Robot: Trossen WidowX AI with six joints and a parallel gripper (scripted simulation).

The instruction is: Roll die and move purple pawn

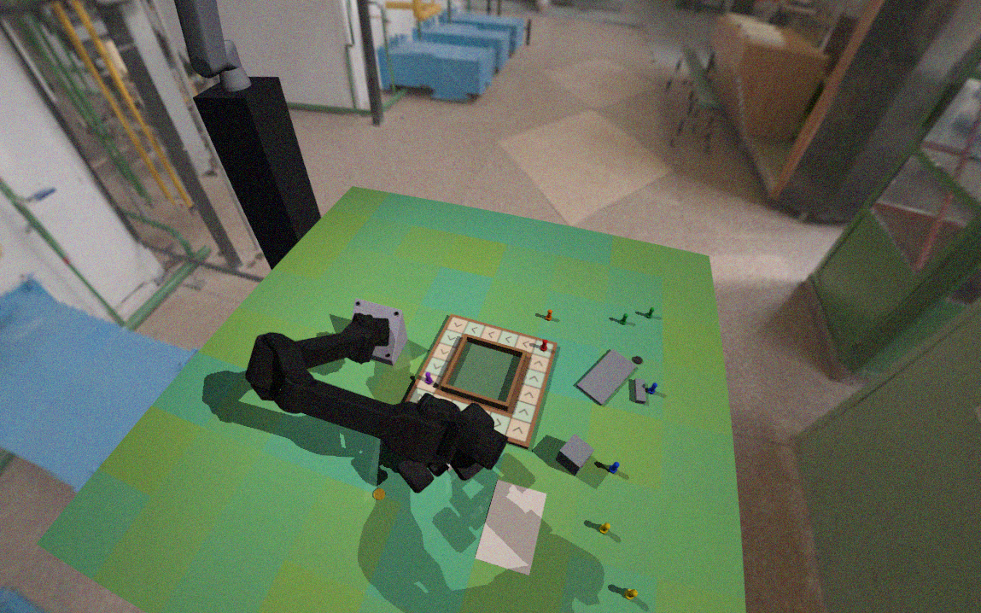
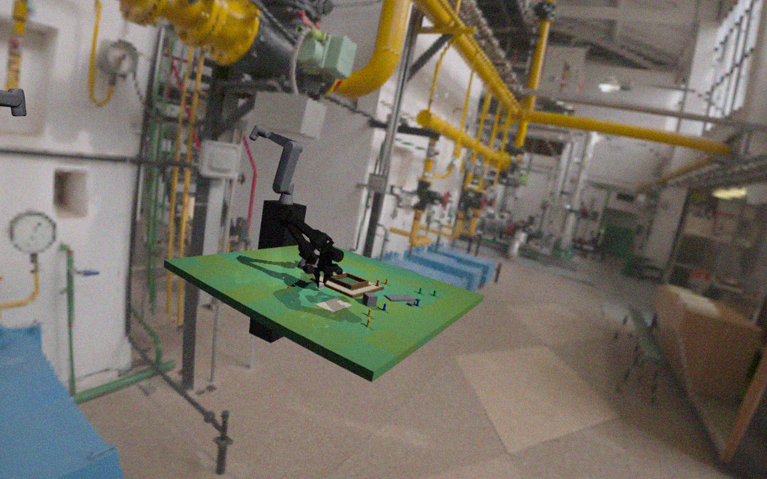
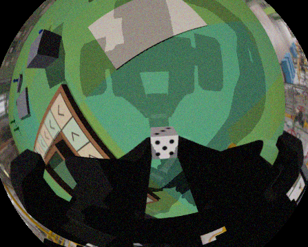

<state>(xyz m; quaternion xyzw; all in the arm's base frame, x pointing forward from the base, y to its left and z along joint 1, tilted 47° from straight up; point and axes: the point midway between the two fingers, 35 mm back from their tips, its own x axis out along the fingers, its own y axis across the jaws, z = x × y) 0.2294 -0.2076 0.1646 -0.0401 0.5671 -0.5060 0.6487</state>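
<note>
My gripper tip is now 9 cm past the purple pawn and 18 cm to the right of it. Round my gripper tip: tray 4 cm ahead, 23 cm to the left, 2 cm below; then white die right at my gripper tip; then pale grey card 14 cm ahead, 9 cm to the right, 3 cm below.
</note>
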